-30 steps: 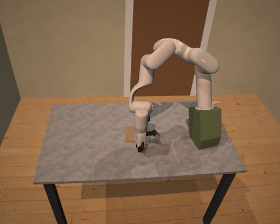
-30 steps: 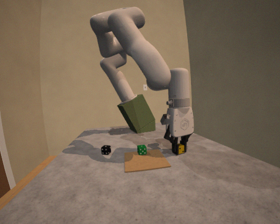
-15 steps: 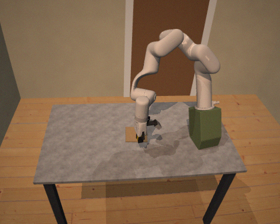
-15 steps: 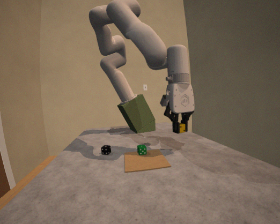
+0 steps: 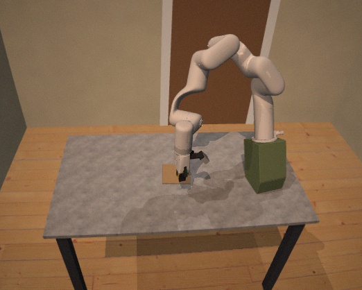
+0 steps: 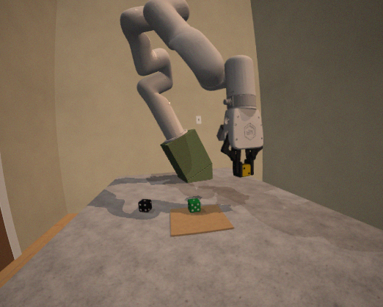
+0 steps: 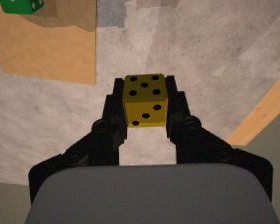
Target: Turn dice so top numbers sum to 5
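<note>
My hand is 13 cm to the left of the tan mat and 12 cm above it. From my hand the other things lie so: green die: 13 cm to the right, 10 cm below, 5 cm behind; then yellow die: 1 cm below; then black die: 26 cm to the right, 11 cm below, 10 cm behind.
</note>
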